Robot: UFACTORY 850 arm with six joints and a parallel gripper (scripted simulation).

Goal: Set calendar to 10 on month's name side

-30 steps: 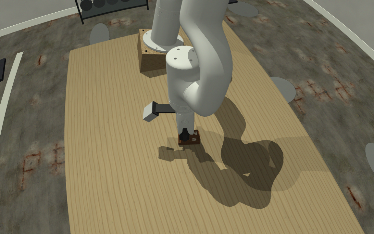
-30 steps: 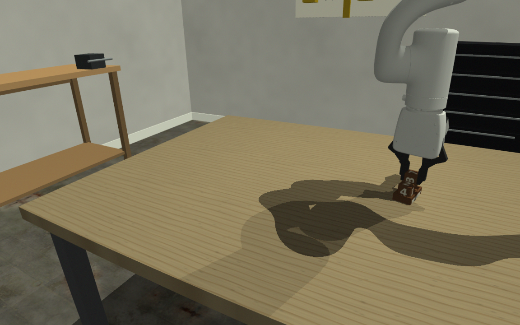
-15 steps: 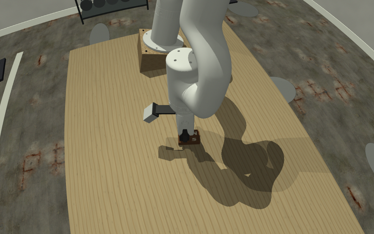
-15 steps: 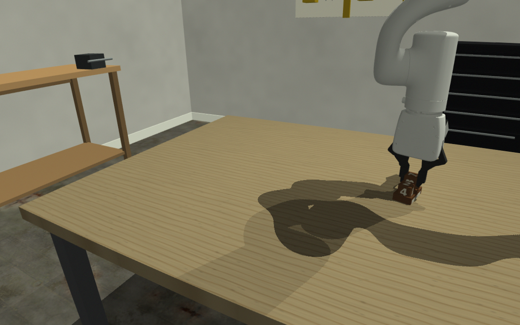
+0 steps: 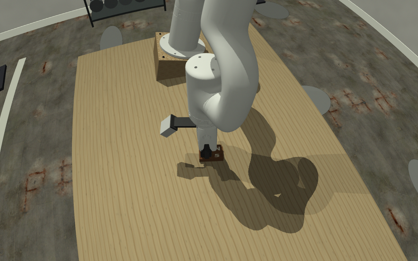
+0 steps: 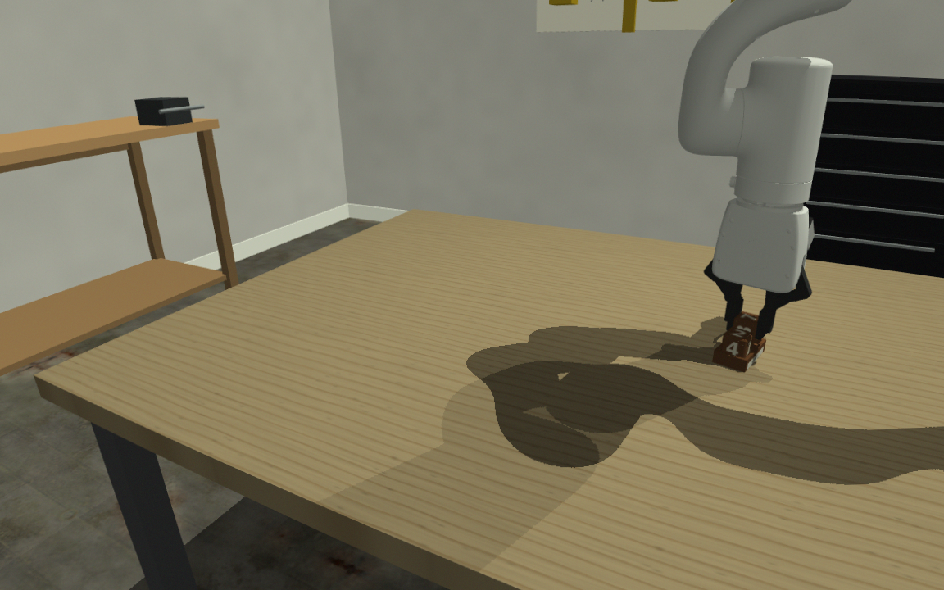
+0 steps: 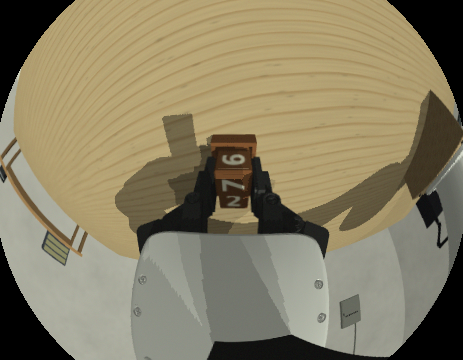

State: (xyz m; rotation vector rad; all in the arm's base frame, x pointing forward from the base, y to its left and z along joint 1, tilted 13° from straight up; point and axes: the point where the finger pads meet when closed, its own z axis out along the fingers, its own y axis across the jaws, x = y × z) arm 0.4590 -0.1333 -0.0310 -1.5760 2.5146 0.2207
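The small brown tray lies 4 cm below my hand, 2 cm to the left of it and 1 cm ahead of it.
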